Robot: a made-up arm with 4 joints.
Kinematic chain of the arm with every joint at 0, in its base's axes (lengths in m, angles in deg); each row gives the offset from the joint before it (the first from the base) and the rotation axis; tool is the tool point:
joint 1: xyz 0 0 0.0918 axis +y
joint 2: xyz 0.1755 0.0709 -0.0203 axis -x
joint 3: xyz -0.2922 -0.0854 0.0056 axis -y
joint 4: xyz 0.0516 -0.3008 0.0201 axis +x
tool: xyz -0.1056 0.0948 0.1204
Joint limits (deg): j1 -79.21..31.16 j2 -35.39..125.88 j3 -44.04..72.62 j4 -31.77..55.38
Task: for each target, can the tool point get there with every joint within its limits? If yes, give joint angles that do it. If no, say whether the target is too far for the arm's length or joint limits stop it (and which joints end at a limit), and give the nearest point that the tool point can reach.
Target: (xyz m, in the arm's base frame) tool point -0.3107 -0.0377 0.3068
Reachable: yes | joints -42.82 47.68 -28.71 28.71
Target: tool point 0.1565 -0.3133 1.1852
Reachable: no: too far | nearest point 0.0011 -0.0855 0.5606 | short by 0.683 m
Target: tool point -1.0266 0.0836 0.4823
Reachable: no: too far | nearest point -0.4712 0.0769 0.2710 | short by 0.594 m
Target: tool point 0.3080 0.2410 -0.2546
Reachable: no: joint limits stop it (at a limit: joint 1, joint 2, joint 3, joint 4) | nearest point 0.1393 -0.1125 -0.1405 | short by 0.408 m
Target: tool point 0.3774 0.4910 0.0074
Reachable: no: joint limits stop it (at a limit: joint 1, joint 2, joint 3) | nearest point 0.0674 0.4288 0.2712 | short by 0.412 m
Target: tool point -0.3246 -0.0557 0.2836
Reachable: yes | joints -47.76 45.71 -30.38 31.11
